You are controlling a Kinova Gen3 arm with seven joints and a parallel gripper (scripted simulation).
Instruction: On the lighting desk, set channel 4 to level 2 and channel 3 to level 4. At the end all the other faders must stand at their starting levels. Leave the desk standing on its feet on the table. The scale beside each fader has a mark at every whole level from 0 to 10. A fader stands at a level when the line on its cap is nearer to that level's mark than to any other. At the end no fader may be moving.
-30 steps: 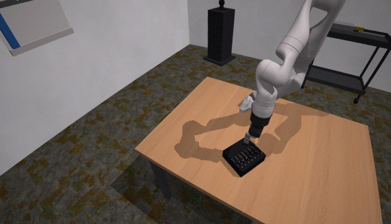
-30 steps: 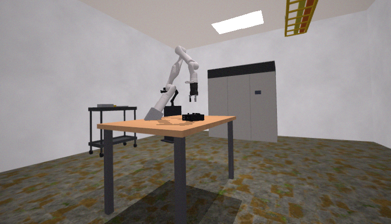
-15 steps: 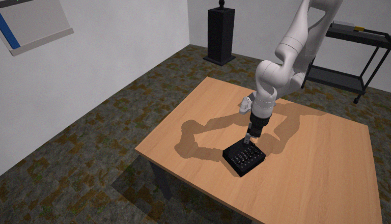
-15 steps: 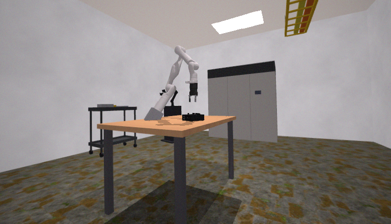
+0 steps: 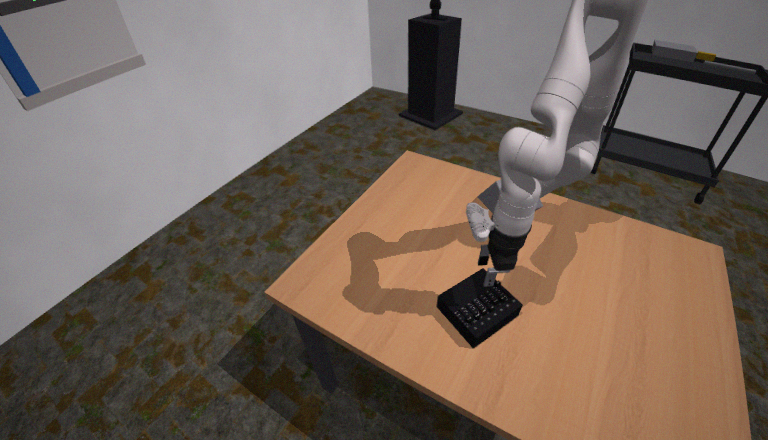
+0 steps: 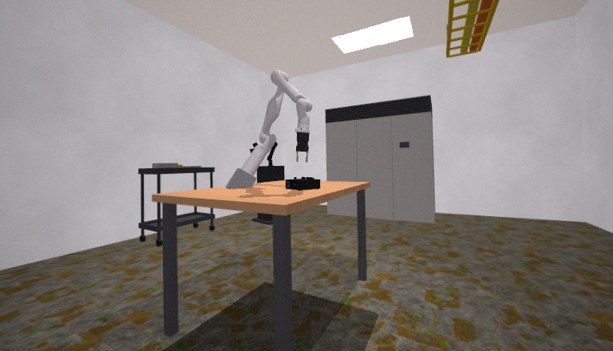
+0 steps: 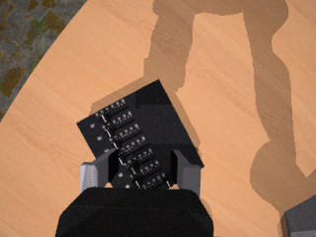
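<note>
The channel 3 fader lies 20 mm ahead of my hand, 30 mm to the left of it and 110 mm below it. From my hand the other things lie so: channel 4 fader (40 mm to the left, 110 mm below).
</note>
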